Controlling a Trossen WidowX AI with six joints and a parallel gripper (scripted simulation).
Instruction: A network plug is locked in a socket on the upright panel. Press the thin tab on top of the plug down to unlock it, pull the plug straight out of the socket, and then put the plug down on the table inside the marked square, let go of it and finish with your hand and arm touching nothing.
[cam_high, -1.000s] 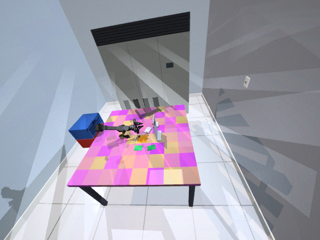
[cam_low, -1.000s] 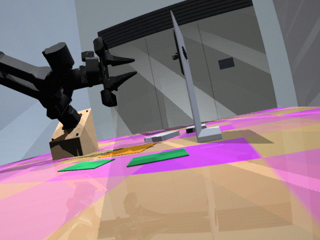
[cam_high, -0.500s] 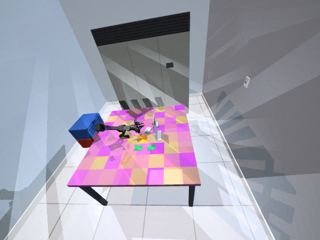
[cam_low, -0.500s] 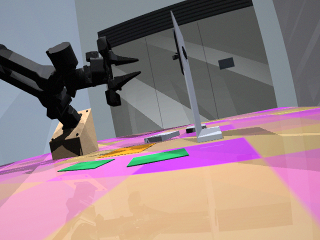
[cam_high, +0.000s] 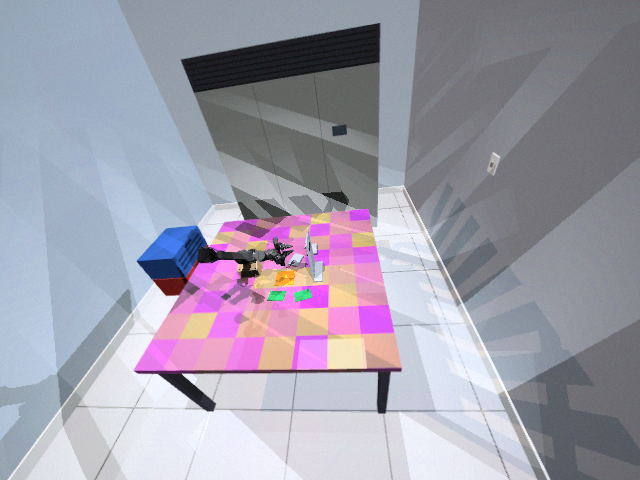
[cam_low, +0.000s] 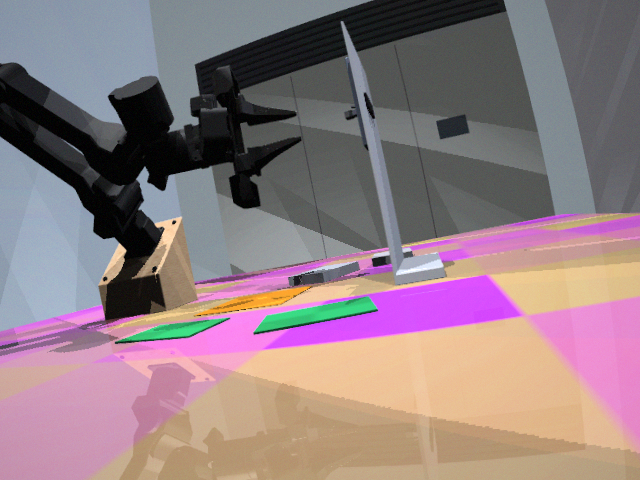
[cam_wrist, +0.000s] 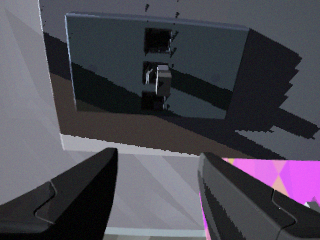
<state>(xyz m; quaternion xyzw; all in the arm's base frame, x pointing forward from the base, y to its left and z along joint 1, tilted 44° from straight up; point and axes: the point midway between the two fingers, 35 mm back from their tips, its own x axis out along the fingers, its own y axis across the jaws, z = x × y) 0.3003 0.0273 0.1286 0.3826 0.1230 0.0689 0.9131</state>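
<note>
Now: gripper tip 80 mm short of the pale grey network plug. Also, from my gripper tip: orange flat square 220 mm below, 100 mm behind, 30 mm to the right; then grey upright panel 100 mm ahead, 80 mm below.
</note>
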